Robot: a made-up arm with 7 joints.
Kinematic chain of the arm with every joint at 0, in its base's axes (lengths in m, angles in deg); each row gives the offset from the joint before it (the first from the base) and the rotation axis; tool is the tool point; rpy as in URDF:
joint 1: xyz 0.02 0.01 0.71 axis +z
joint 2: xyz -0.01 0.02 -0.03 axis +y
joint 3: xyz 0.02 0 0.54 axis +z
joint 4: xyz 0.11 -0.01 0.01 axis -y
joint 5: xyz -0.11 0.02 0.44 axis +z
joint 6: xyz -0.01 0 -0.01 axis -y
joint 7: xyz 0.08 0 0.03 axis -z
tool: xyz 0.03 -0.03 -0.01 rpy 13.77 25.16 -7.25
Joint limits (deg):
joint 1: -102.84..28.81
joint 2: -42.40..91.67
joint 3: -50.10..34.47
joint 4: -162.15..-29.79
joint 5: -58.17..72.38
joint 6: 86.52..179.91
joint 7: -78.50..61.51
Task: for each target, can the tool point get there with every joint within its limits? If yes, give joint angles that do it. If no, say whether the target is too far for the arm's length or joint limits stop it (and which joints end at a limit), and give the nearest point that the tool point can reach.
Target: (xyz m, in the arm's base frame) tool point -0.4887 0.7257 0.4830
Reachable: no: joint limits stop it (at a limit: joint 1, joint 2, joint 3, joint 5) | nearest point -0.0413 0.3895 0.3581 | short by 0.573 m
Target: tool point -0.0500 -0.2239 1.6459
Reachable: yes | joints -31.97 -21.81 -36.63 -78.68 -8.60 172.86 -56.72
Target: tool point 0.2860 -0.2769 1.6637
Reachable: yes | joints -5.82 -5.42 -27.20 -57.82 48.05 125.60 -6.74
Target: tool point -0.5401 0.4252 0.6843
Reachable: no: joint limits stop it (at a limit: joint 1, joint 2, joint 3, joint 4, joint 5) | nearest point -0.3113 0.0965 0.9281 | short by 0.469 m
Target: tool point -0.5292 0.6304 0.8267
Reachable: no: joint limits stop it (at a limit: joint 1, joint 2, joint 3, joint 5) | nearest point -0.1027 0.3567 1.0329 | short by 0.547 m
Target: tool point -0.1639 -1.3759 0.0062
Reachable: no: too far | nearest point -0.1146 -1.0043 0.2362 | short by 0.440 m
